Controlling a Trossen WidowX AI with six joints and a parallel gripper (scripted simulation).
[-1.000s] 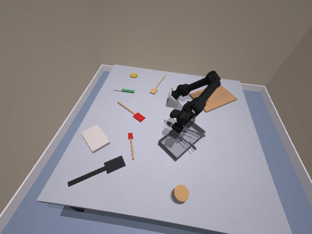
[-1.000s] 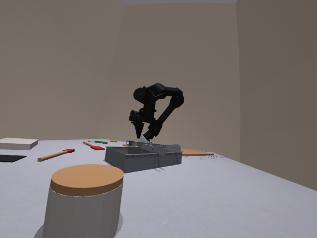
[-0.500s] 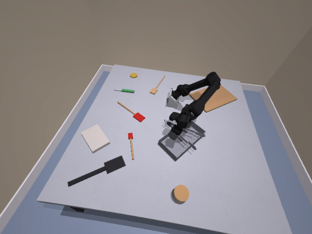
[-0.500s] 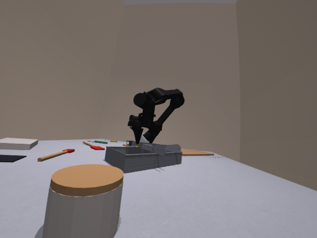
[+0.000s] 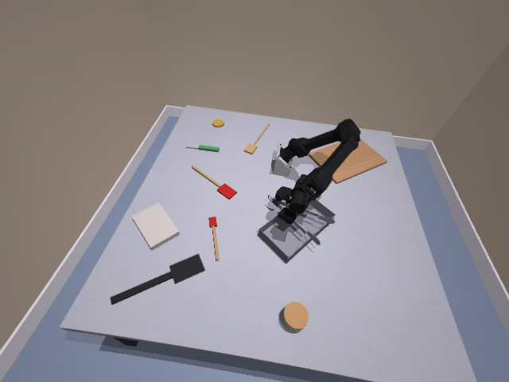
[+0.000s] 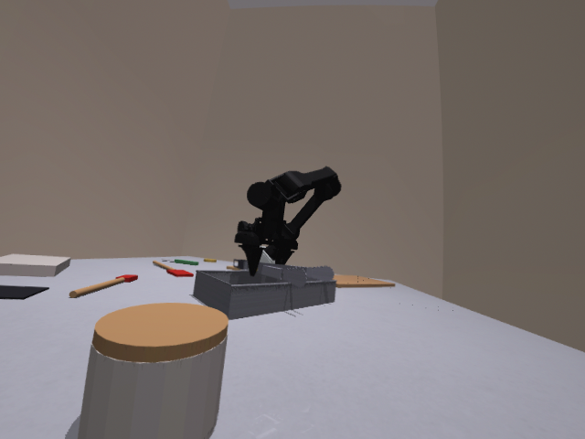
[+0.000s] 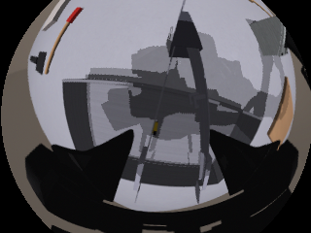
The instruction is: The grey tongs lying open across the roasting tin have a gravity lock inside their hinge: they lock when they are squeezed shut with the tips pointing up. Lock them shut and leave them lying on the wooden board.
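The roasting tin lies 3 cm ahead of my gripper tip, 2 cm to the left of it and 2 cm below it. The rest, counted from my gripper tip: wooden board (48 cm behind, 27 cm to the left, 4 cm below); red spatula (38 cm to the right, 14 cm behind, 4 cm below); black spatula (44 cm to the right, 34 cm ahead, 5 cm below).
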